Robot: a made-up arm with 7 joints.
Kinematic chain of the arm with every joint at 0, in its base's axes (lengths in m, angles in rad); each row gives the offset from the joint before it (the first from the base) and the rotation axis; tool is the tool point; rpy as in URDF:
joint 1: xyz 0 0 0.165 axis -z
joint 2: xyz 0 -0.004 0.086 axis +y
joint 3: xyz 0 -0.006 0.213 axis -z
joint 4: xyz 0 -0.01 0.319 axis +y
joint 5: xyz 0 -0.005 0.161 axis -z
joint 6: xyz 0 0 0.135 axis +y
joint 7: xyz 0 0 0.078 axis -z
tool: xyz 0 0 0 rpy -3.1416 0 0
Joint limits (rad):
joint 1: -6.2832..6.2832
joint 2: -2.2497..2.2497
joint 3: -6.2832..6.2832
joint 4: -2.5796..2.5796
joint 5: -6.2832..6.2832
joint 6: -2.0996..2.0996
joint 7: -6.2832..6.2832
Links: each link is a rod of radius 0.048 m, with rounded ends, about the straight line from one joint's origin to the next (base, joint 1, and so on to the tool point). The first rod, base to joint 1, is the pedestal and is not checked.
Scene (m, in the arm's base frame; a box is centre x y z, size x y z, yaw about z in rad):
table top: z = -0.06
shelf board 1: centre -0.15 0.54 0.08 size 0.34 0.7 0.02 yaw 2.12
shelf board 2: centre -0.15 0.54 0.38 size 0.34 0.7 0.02 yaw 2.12
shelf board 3: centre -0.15 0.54 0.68 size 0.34 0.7 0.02 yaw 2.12
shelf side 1: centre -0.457 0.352 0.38 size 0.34 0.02 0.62 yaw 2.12
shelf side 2: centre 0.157 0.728 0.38 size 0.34 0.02 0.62 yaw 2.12
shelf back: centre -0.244 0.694 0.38 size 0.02 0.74 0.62 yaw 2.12
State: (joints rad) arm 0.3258 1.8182 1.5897 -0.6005 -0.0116 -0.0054 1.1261
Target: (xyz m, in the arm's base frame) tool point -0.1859 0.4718 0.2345
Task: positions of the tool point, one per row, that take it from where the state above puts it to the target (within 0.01 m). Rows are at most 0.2 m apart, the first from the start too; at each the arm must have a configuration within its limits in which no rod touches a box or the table.
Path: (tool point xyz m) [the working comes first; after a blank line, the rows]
Joints at the target: -1.2349 1.6704 1.5517 -1.9290 -0.0132 -0.2463 1.1261
Straight joint move there: touches shelf side 2.

1: 0.8075 -0.0182 0.0968
2: 0.7596 0.0214 0.1502
3: 0.6952 0.0458 0.2086
4: 0.6153 0.0538 0.2633
5: 0.5226 0.0461 0.3057
6: 0.4826 0.2054 0.2985
7: 0.3946 0.3431 0.2897
8: 0.2690 0.4453 0.2789
9: 0.1196 0.5024 0.2662
10: -0.0372 0.5107 0.2514
11: -0.1859 0.4718 0.2345

